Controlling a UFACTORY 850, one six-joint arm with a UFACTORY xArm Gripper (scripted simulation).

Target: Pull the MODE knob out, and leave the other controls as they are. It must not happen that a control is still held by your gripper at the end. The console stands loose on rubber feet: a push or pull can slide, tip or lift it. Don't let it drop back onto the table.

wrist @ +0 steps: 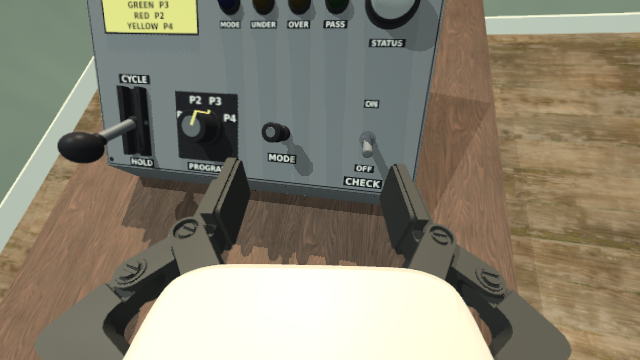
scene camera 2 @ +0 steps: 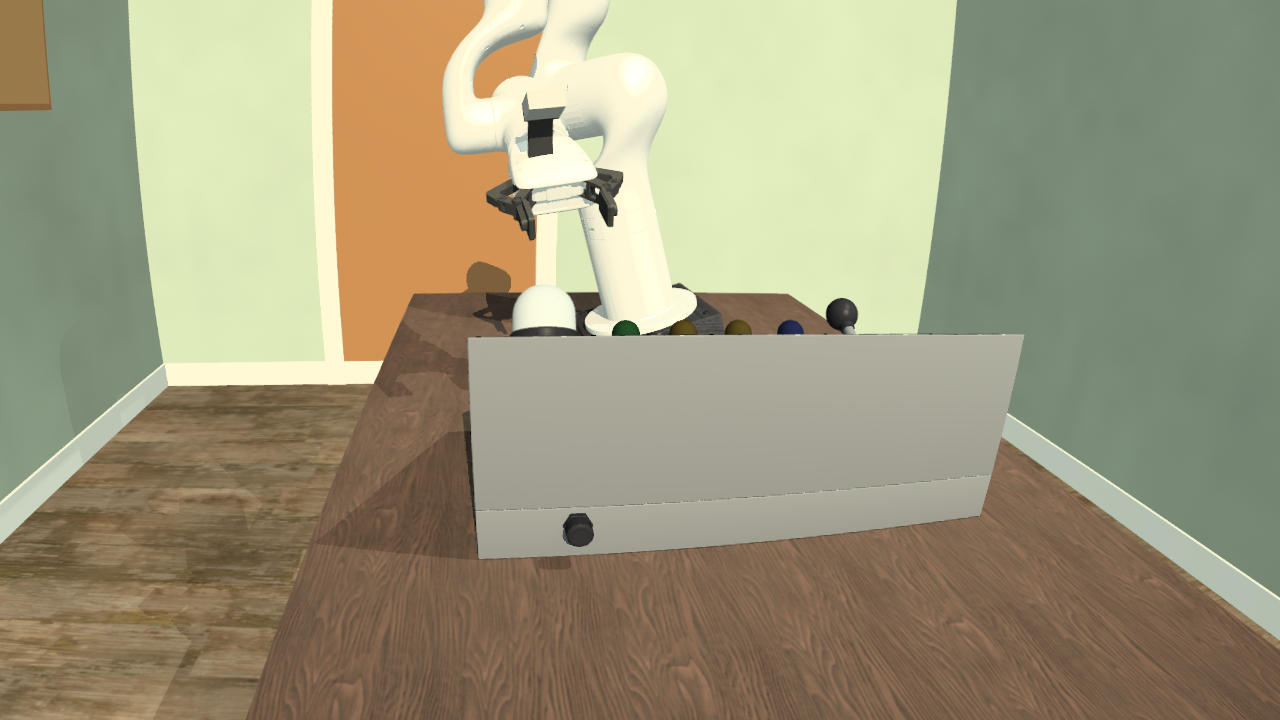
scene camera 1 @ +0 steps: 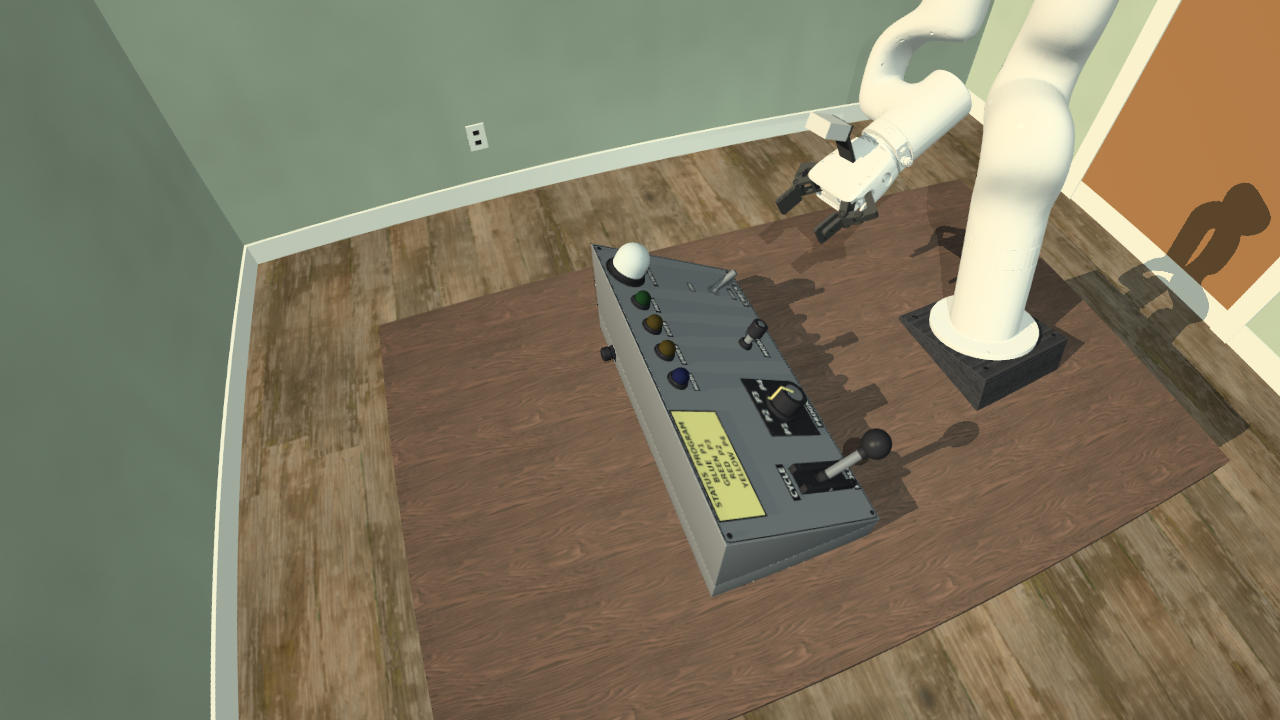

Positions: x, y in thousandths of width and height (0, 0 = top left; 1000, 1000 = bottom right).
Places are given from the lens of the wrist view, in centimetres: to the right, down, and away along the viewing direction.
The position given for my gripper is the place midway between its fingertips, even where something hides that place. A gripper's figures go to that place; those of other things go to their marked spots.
my gripper (wrist: 495, 496): 0, 0, 13
grey console (wrist: 515, 224): 1, -13, 29
